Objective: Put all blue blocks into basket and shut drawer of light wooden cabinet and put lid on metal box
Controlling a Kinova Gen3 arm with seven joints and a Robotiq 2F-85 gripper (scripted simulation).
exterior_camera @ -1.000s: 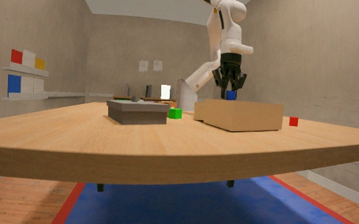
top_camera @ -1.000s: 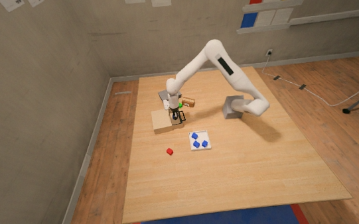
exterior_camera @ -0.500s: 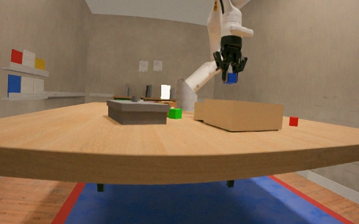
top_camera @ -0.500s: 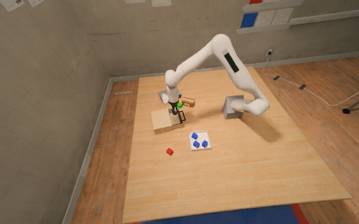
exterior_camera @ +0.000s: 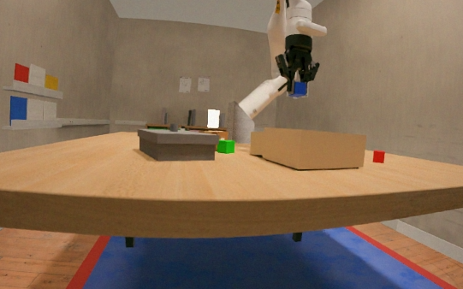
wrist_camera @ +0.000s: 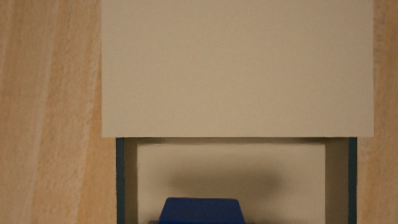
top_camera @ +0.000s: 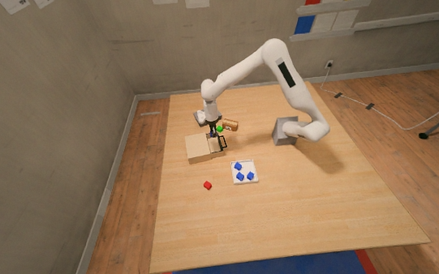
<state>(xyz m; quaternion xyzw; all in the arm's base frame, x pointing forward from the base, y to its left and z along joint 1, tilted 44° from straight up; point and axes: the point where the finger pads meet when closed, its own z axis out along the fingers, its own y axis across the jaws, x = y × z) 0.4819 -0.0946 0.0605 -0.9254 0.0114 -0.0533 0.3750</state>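
Now: the white basket 140 mm behind my hand, 210 mm to the left of it and 170 mm below it. Also, from my hand: light wooden cabinet 60 mm ahead, 20 mm to the right, 150 mm below; then green block 70 mm behind, 170 mm to the right, 170 mm below; then drawer 10 mm ahead, 20 mm to the right, 150 mm below.
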